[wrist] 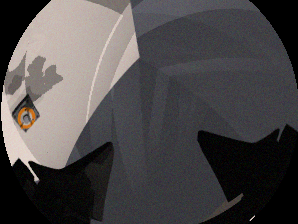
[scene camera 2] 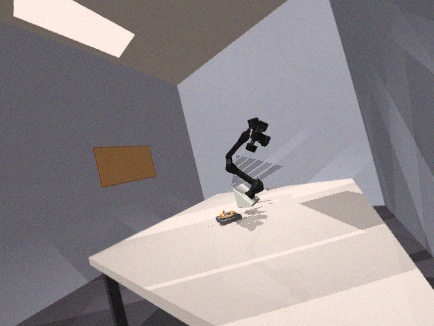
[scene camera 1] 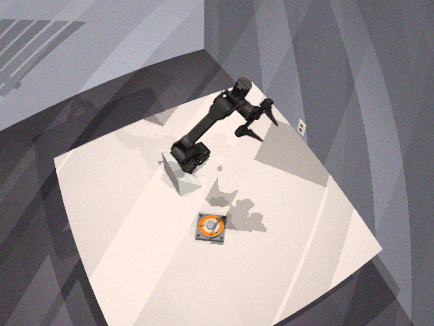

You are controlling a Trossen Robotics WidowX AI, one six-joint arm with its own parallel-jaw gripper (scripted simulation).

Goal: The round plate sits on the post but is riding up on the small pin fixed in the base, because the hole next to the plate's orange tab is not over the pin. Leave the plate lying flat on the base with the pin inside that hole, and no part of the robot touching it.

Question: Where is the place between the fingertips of my gripper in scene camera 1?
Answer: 270,134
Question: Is my gripper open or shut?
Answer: Open.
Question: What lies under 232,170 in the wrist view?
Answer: My gripper.
